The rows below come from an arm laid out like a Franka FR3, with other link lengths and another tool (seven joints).
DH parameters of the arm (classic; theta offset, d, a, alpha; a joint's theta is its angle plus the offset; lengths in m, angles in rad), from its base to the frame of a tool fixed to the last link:
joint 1: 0 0.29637 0 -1.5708
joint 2: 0 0 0 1.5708
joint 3: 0 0.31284 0.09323 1.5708
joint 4: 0 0 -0.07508 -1.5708
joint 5: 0 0.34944 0 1.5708
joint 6: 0 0 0.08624 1.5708
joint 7: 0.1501 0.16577 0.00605 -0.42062
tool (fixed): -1.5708 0.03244 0 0
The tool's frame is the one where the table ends.
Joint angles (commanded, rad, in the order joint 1, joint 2, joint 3, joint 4, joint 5, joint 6, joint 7), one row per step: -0.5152, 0.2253, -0.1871, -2.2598, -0.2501, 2.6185, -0.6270; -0.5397, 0.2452, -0.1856, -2.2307, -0.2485, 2.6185, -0.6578; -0.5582, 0.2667, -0.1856, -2.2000, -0.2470, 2.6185, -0.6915; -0.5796, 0.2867, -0.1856, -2.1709, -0.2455, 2.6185, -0.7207; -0.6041, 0.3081, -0.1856, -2.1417, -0.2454, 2.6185, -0.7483; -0.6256, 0.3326, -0.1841, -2.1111, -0.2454, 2.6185, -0.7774; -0.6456, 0.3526, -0.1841, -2.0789, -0.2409, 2.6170, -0.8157; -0.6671, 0.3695, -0.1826, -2.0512, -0.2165, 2.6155, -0.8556
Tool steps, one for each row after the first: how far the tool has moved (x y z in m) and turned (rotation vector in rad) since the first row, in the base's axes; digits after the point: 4 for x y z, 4 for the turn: -0.0011, -0.0155, 0.0006, -0.0082, 0.0012, 0.0070; -0.0006, -0.0294, 0.0009, -0.0170, 0.0039, 0.0215; -0.0021, -0.0442, 0.0013, -0.0256, 0.0058, 0.0287; -0.0056, -0.0603, 0.0009, -0.0341, 0.0096, 0.0325; -0.0075, -0.0746, -0.0009, -0.0414, 0.0153, 0.0423; -0.0090, -0.0894, 0.0003, -0.0503, 0.0182, 0.0575; -0.0119, -0.1029, 0.0013, -0.0496, 0.0117, 0.0589
